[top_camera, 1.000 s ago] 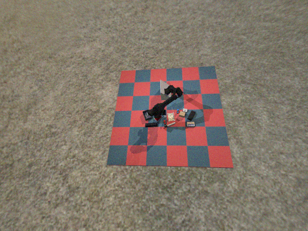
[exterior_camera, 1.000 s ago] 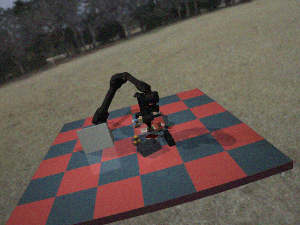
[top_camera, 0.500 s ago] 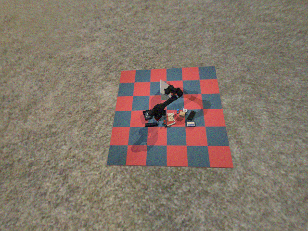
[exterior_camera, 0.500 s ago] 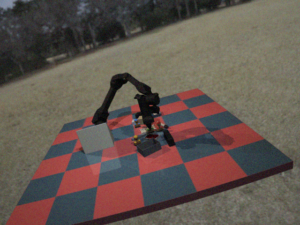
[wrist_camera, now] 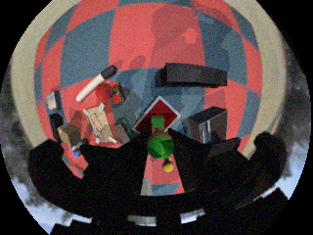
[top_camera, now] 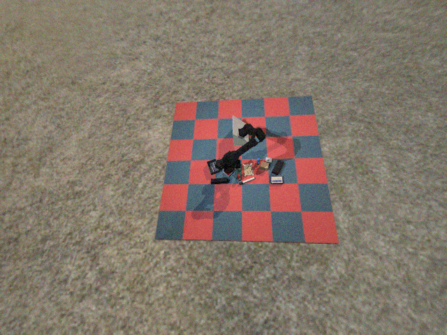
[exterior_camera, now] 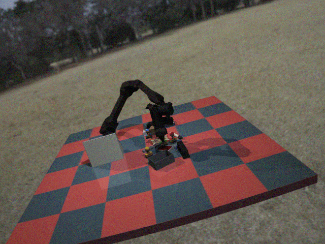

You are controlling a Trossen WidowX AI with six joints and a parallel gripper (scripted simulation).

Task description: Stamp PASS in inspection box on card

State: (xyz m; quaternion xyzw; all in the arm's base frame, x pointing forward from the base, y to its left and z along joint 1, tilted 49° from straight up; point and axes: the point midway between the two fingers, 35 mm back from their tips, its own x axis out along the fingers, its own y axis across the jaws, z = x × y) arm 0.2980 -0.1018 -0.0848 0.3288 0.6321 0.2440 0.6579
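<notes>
Now: gripper tip 5 cm above the ink pad. Round my gripper tip: yellow-knobbed stamp (10 cm behind, 1 cm to the right, 4 cm below); then red-knobbed stamp (7 cm ahead, 7 cm to the left, 4 cm below); then long black block (8 cm ahead, 9 cm to the right, 4 cm below).
</notes>
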